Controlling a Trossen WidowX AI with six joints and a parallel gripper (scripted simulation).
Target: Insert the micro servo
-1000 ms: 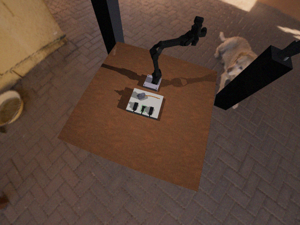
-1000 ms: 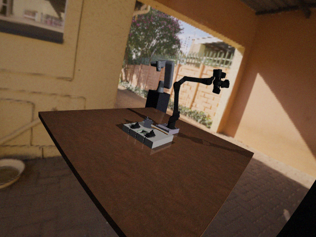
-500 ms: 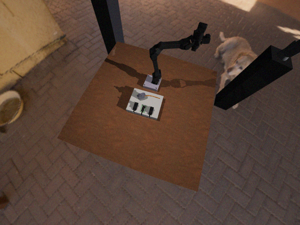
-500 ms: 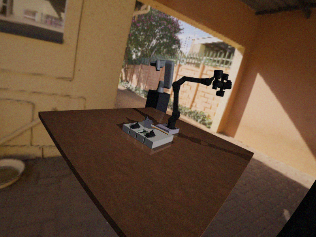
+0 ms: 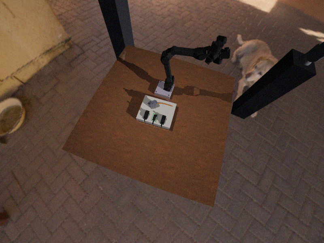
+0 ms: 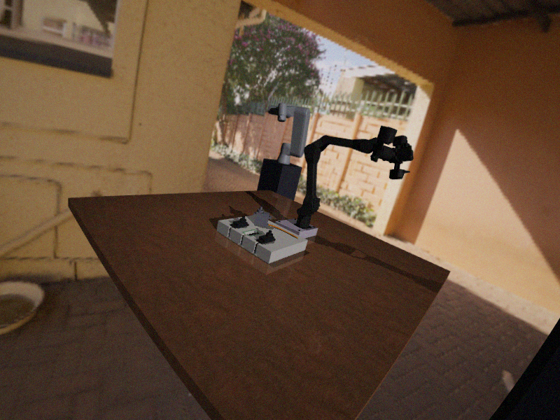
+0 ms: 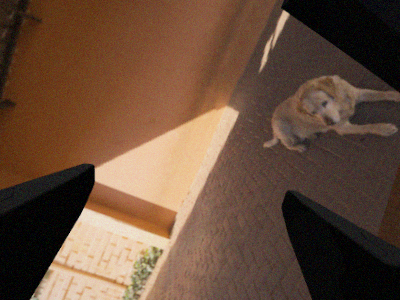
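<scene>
Now: gripper tip 460 mm short of the grey deck, 440 mm above it and 310 mm to the left of it.
</scene>
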